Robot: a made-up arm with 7 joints.
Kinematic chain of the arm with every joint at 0, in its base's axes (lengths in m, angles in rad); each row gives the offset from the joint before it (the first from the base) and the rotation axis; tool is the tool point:
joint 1: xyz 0 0.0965 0 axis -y
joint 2: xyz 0 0.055 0 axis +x
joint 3: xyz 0 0 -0.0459 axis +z
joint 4: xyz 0 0 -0.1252 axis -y
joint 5: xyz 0 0 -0.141 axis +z
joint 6: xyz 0 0 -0.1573 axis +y
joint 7: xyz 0 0 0 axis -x
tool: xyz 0 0 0
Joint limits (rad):
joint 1: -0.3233..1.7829
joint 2: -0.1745..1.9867
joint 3: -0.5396..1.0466
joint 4: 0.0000..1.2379
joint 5: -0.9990..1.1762
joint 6: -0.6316..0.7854
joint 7: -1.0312..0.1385
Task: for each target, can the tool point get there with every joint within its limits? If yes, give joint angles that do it. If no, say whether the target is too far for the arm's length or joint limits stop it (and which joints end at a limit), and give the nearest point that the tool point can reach.
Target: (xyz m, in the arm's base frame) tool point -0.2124 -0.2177 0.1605
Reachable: no: joint limits stop it (at a limit: joint 1, joint 2, joint 3, joint 4) | nearest point 0.1831 -0.0378 0.2868 | short by 0.452 m
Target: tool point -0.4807 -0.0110 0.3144
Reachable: no: too far | nearest point -0.3017 0.2986 0.1973 | short by 0.376 m
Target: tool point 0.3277 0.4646 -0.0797
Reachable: yes | joints 0.9755 0.7330 0.1789 0.4128 0.7341 0.5784 -0.8770
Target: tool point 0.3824 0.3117 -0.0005
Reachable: yes | joints 0.8969 0.7531 -0.3526 1.0180 -0.4947 -0.0591 -0.2527
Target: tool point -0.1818 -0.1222 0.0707
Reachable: no: joint limits stop it (at a limit: joint 1, joint 2, joint 3, joint 4) | nearest point 0.1831 -0.0378 0.2868 | short by 0.432 m
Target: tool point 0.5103 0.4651 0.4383
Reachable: no: too far | nearest point 0.3303 0.3492 0.2364 | short by 0.294 m
